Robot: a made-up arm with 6 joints.
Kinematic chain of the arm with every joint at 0, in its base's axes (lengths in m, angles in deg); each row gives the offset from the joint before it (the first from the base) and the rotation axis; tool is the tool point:
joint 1: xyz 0 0 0.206 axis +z
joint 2: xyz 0 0 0 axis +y
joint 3: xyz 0 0 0.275 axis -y
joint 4: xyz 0 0 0 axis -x
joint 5: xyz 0.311 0 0 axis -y
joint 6: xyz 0 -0.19 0 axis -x
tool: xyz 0 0 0
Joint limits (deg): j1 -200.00..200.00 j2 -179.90..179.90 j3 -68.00..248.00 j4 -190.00..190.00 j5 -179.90..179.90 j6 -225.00..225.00
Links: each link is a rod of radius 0.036 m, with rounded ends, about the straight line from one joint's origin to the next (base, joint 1, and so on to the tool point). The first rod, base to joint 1, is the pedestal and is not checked.
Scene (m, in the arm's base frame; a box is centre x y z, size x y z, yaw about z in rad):
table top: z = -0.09
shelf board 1: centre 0.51 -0 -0.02 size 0.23 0.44 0.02 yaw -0.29
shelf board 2: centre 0.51 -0 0.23 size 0.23 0.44 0.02 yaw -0.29
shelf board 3: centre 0.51 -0 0.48 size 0.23 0.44 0.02 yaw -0.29
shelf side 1: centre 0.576 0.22 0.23 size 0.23 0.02 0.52 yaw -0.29
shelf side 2: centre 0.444 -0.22 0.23 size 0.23 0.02 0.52 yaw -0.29
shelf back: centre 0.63 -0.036 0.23 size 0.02 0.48 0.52 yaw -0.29
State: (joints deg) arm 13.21 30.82 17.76 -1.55 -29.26 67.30
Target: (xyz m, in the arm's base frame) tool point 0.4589 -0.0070 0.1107
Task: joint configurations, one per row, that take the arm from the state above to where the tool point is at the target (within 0.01 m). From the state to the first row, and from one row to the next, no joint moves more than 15 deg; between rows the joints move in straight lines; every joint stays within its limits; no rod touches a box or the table.
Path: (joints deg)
1: 24.85 25.26 9.17 1.06 -33.30 67.74
2: 36.49 19.70 0.59 3.67 -37.34 68.19
3: 48.13 14.14 -8.00 6.28 -41.38 68.63
4: 59.77 8.58 -16.58 8.89 -45.42 69.07
5: 53.87 17.94 -18.24 -4.42 -40.03 68.48
6: 47.97 27.30 -19.89 -17.73 -34.65 67.89
7: 42.06 36.65 -21.54 -31.03 -29.26 67.30
8: 35.81 43.20 -11.41 -23.48 -29.26 67.30
9: 29.56 49.76 -1.28 -15.93 -29.26 67.30
10: 23.30 56.31 8.85 -8.38 -29.26 67.30

